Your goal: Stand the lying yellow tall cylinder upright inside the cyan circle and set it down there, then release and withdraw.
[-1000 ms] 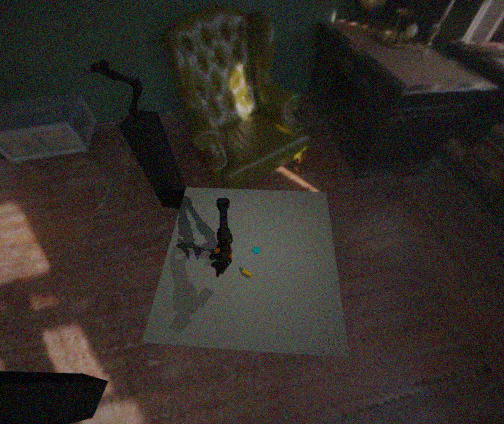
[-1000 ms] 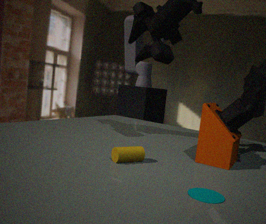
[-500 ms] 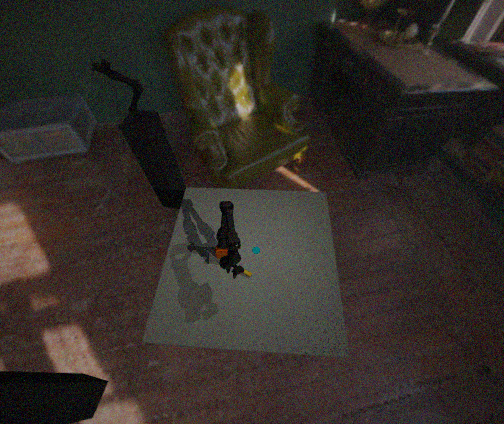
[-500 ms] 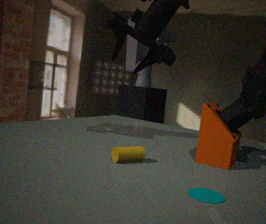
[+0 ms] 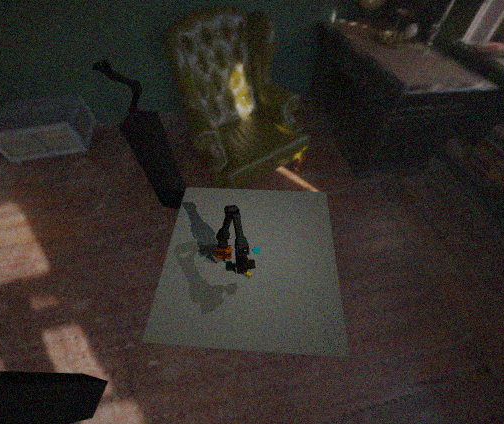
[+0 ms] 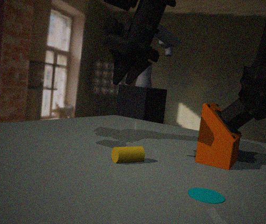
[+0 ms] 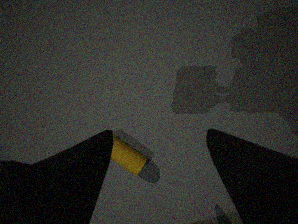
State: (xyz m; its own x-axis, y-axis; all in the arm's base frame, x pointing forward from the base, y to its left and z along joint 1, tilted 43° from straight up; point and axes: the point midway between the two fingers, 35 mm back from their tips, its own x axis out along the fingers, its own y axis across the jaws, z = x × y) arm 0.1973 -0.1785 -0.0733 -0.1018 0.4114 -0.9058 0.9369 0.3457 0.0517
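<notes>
The yellow tall cylinder lies 150 mm below my gripper tip, 60 mm to the left of it and 20 mm ahead of it. Round my gripper tip: cyan circle: 260 mm to the left, 160 mm below, 50 mm ahead.
</notes>
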